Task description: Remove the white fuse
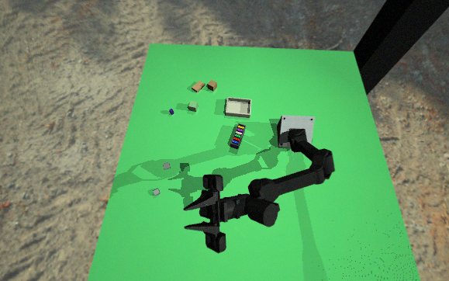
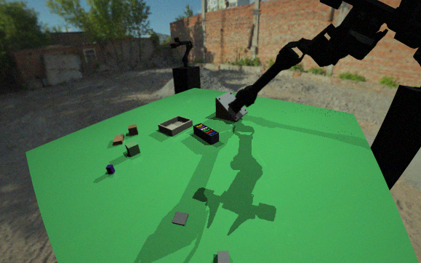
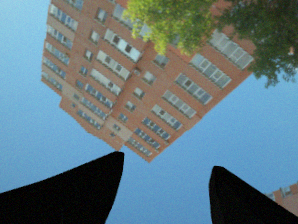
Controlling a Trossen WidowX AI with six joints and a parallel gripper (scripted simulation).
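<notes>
My gripper tip is now 15 cm past the white fuse, 46 cm to the left of it and 44 cm above it. The rest, counted from my gripper tip: tray 15 cm behind, 63 cm to the right, 46 cm below.
</notes>
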